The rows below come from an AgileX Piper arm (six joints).
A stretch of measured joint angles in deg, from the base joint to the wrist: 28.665 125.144 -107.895 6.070 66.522 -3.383; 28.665 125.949 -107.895 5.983 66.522 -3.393; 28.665 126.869 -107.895 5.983 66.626 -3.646; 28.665 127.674 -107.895 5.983 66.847 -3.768; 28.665 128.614 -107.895 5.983 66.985 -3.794; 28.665 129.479 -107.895 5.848 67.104 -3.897; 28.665 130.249 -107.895 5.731 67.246 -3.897; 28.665 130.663 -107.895 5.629 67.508 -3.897; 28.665 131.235 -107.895 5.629 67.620 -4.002
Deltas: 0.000 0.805 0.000 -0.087 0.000 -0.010; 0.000 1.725 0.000 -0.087 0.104 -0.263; 0.000 2.530 0.000 -0.087 0.325 -0.385; 0.000 3.470 0.000 -0.087 0.463 -0.411; 0.000 4.335 0.000 -0.222 0.582 -0.514; 0.000 5.105 0.000 -0.339 0.724 -0.514; 0.000 5.519 0.000 -0.441 0.986 -0.514; 0.000 6.091 0.000 -0.441 1.098 -0.619
